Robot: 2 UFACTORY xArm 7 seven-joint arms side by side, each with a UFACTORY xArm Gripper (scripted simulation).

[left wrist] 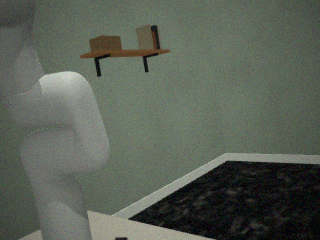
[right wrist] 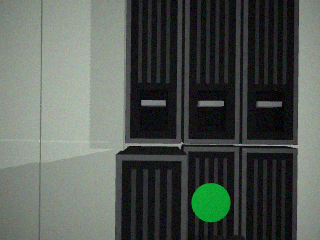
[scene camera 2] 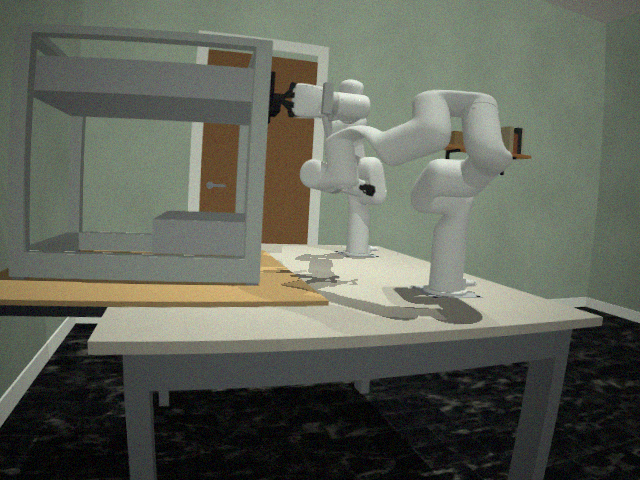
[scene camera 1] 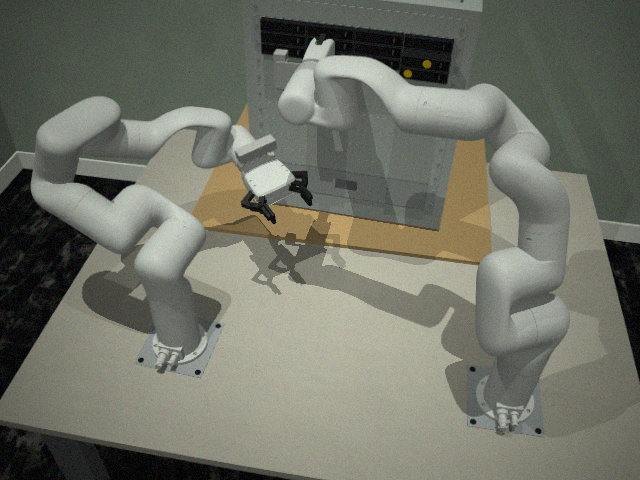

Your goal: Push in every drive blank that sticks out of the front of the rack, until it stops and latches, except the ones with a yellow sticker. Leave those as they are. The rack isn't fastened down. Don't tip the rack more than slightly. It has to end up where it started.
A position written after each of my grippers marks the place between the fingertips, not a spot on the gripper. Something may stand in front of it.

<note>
In view: my left gripper (scene camera 1: 292,210), my right gripper (scene camera 2: 269,97), a grey rack (scene camera 2: 81,87) and an orange-brown board (scene camera 1: 464,237).
The grey rack also shows in the right wrist view (right wrist: 70,70) and in scene camera 1 (scene camera 1: 375,170). The left wrist view does not show the grey rack: it is out of frame.
</note>
